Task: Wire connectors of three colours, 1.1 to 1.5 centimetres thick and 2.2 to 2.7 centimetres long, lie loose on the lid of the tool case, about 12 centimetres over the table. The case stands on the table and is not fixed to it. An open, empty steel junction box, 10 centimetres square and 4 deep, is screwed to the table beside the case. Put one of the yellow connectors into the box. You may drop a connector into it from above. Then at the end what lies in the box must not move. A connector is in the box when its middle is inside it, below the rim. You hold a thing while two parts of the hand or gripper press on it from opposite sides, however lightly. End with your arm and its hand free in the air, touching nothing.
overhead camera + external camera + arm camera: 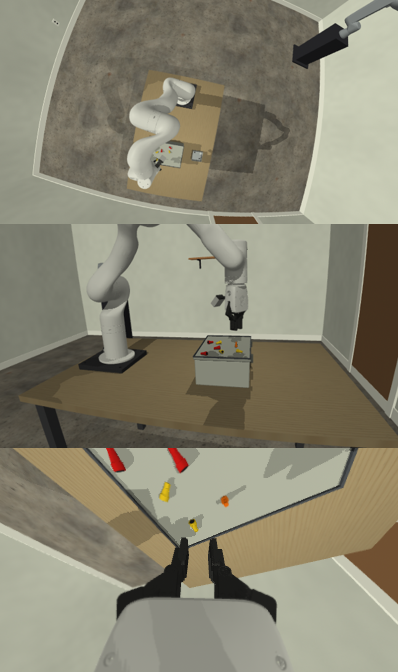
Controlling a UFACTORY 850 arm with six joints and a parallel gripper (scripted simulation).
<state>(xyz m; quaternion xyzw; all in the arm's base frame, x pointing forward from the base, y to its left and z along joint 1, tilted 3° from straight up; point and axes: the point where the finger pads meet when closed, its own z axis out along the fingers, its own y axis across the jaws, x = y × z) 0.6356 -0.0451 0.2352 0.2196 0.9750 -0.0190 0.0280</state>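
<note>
Right now my hand is 10 mm past the orange connector, 50 mm to the right of it and 100 mm above it. Round my hand: grey tool case: 50 mm behind, 50 mm to the left, 140 mm below.
</note>
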